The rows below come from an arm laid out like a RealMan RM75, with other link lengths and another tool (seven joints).
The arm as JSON. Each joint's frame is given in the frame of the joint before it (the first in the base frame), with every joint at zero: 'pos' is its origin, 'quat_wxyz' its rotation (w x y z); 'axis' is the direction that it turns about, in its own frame. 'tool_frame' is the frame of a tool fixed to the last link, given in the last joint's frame.
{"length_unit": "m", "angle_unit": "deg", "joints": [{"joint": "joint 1", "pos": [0.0, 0.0, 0.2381], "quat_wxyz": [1.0, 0.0, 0.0, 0.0], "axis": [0.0, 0.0, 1.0]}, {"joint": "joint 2", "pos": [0.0, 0.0, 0.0], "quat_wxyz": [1.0, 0.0, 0.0, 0.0], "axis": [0.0, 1.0, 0.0]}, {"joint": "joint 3", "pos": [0.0, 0.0, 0.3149], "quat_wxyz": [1.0, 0.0, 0.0, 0.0], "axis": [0.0, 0.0, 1.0]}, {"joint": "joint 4", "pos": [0.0, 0.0, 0.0], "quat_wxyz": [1.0, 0.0, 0.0, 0.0], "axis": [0.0, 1.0, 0.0]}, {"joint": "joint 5", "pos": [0.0, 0.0, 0.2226], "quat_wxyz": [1.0, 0.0, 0.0, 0.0], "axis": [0.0, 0.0, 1.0]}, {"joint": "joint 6", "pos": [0.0, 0.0, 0.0], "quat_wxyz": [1.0, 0.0, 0.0, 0.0], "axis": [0.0, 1.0, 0.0]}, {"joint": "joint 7", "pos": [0.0, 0.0, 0.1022], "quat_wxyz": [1.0, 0.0, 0.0, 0.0], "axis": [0.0, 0.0, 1.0]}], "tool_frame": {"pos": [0.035, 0.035, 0.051], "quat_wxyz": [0.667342, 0.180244, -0.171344, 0.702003]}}
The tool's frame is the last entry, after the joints.
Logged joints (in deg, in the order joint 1, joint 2, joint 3, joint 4, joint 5, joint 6, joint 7), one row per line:
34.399 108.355 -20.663 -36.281 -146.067 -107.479 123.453
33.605 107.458 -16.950 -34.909 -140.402 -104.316 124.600
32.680 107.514 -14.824 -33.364 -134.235 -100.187 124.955
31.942 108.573 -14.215 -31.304 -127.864 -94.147 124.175
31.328 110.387 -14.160 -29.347 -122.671 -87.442 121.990
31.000 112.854 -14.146 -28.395 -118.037 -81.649 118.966
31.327 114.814 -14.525 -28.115 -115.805 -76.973 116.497
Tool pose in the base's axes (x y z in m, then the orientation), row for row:
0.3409 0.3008 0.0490 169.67 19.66 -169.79
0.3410 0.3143 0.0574 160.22 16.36 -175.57
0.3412 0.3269 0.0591 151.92 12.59 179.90
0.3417 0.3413 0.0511 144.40 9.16 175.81
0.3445 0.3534 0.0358 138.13 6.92 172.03
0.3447 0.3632 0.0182 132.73 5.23 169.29
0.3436 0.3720 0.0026 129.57 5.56 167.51
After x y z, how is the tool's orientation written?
As angles about the fixed x, y, z axes (roll, pitch, yaw), in degrees.
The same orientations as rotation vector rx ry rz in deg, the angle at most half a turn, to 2 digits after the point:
-16.79 159.65 16.93
-10.32 161.73 29.13
-4.35 162.70 40.67
1.76 162.01 51.49
7.41 159.54 60.27
11.52 156.54 67.71
13.25 153.43 71.25

